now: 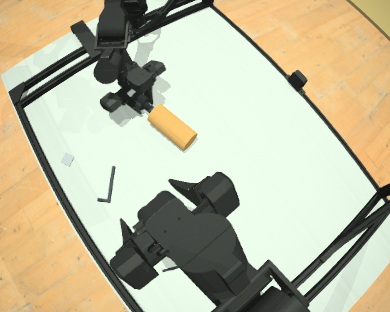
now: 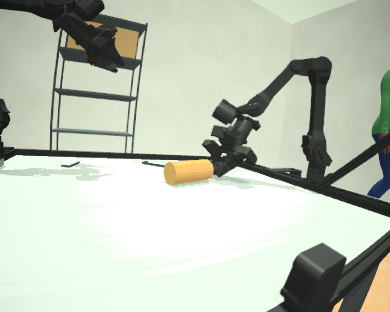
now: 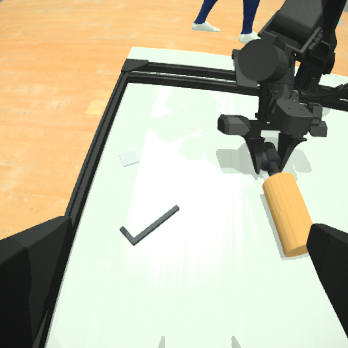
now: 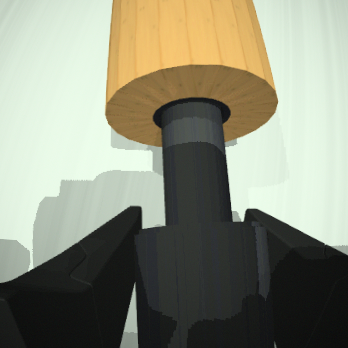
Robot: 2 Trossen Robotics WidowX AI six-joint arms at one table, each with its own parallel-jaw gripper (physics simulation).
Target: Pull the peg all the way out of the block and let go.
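Frame: origin at the left arm's base, x right, y ahead, z up, level; millimetres.
Seen in the pictures: left gripper, fingertip midpoint: [image 1: 145,200] [image 2: 120,69] [image 3: 194,233]; right gripper, fingertip midpoint: [image 1: 146,109] [image 2: 213,175] [image 3: 267,173] [image 4: 193,218]; right arm's base at its link origin: [image 1: 134,22] [image 2: 314,181] [image 3: 303,84].
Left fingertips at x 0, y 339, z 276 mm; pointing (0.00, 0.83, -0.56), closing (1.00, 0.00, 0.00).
Observation:
Offsets run from my left fingertips to a thing's top centre. "*": to the spot under its first point.
An orange-brown cylindrical block @[dz -235, dx +186, dy +160 mm] [image 1: 172,127] [image 2: 188,172] [image 3: 287,215] [image 4: 190,40] lies on its side on the pale table. A dark peg @[dz -242, dx +176, dy +234 mm] [image 4: 197,175] has its narrow shaft in the round hole in the block's end; a length of shaft shows outside the hole. My right gripper [image 1: 144,104] [image 3: 267,173] [image 4: 193,218] is shut on the peg's thicker dark handle, low over the table. How deep the shaft reaches inside is hidden. My left gripper [image 1: 146,200] [image 2: 119,68] [image 3: 194,233] is open and empty, above the table and apart from the block.
A dark L-shaped tool @[dz -287, dx -32, dy +160 mm] [image 1: 111,185] [image 3: 155,226] and a small pale square @[* dz -292, dx -79, dy +284 mm] [image 1: 67,159] [image 3: 128,158] lie on the table. A black frame [image 1: 18,93] [image 3: 190,70] borders it. A black box-like part @[* dz -250, dx +567, dy +41 mm] [image 1: 298,80] [image 2: 320,270] sits on the frame's edge.

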